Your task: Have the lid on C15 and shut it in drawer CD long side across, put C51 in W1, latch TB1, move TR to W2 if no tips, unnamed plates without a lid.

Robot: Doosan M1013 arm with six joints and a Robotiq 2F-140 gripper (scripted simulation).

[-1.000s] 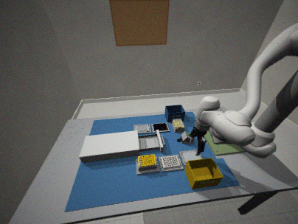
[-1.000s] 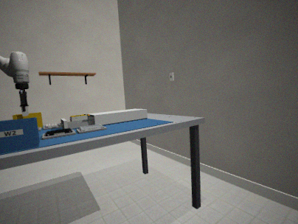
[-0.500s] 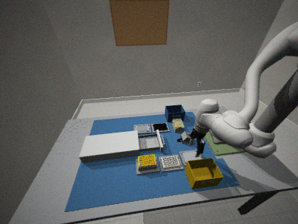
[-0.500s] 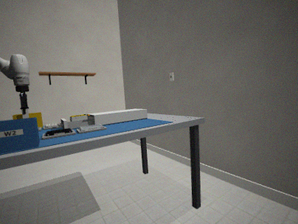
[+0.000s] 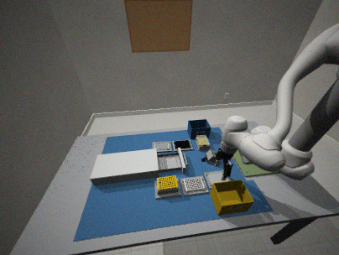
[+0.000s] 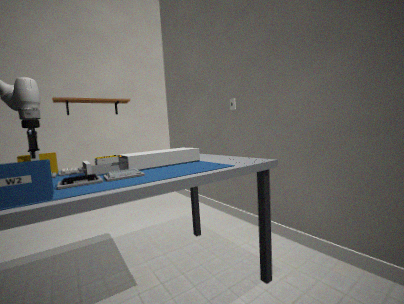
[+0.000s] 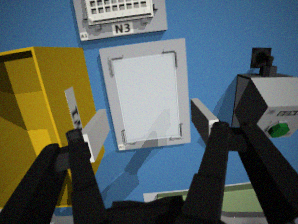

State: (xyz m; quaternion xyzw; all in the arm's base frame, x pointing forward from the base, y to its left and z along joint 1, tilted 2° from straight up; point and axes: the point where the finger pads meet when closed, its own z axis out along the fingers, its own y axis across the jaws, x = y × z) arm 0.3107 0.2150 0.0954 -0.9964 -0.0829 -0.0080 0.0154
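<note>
The plate lid lies 80 mm below my hand. The rest, counted from my hand: yellow waste bin W1 (30 mm behind, 150 mm to the left, 60 mm below); DONE key box (170 mm to the right, 50 mm below); white plate (170 mm ahead, 50 mm to the left, 80 mm below).
</note>
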